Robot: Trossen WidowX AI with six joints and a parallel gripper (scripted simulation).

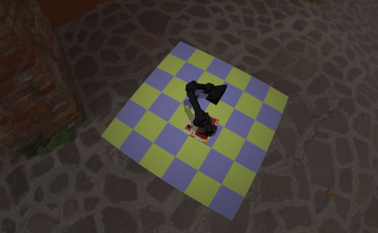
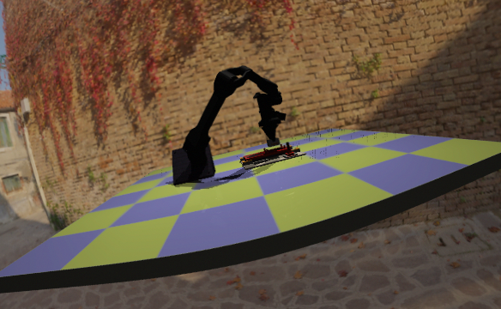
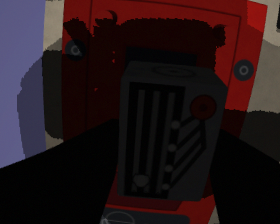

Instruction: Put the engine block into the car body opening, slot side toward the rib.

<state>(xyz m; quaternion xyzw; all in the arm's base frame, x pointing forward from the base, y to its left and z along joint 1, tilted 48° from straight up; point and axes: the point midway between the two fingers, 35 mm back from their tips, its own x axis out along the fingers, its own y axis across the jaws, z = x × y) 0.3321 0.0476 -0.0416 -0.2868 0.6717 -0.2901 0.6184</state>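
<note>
Right now my gripper tip is 1 cm above the grey ribbed engine block. From my gripper tip the other things lie so: beige base plate: 3 cm behind, 2 cm to the right, 5 cm below.
</note>
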